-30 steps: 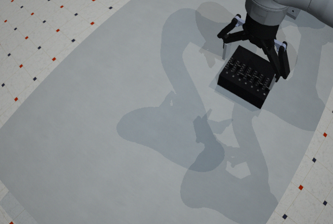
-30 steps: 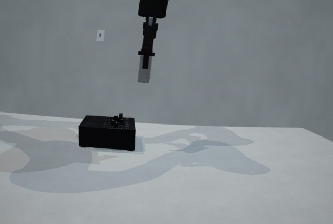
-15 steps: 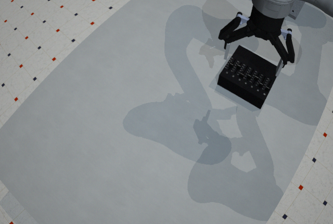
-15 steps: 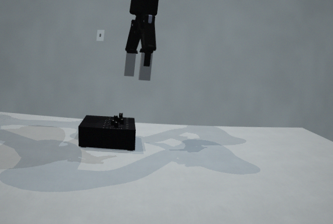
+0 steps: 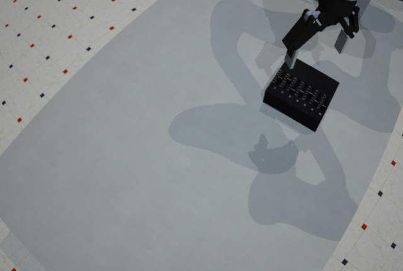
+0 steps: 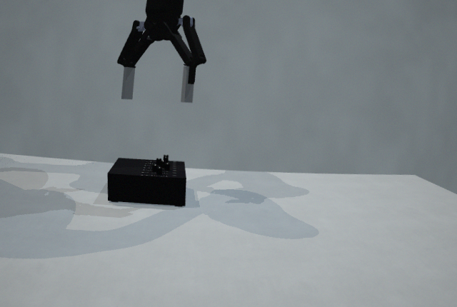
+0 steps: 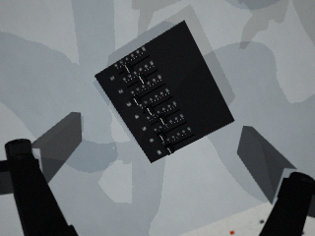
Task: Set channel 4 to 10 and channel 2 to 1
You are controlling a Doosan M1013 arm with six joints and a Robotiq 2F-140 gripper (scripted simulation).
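My hand is 13 cm above the channel 2 fader cap, 4 cm to the left of it and 1 cm short of it. From my hand the other things lie so: channel 5 fader cap: 13 cm below, 2 cm to the left, 1 cm ahead; then channel 4 fader cap: 13 cm below, 2 cm ahead; then channel 1 fader cap: 13 cm below, 6 cm to the right, 2 cm ahead.
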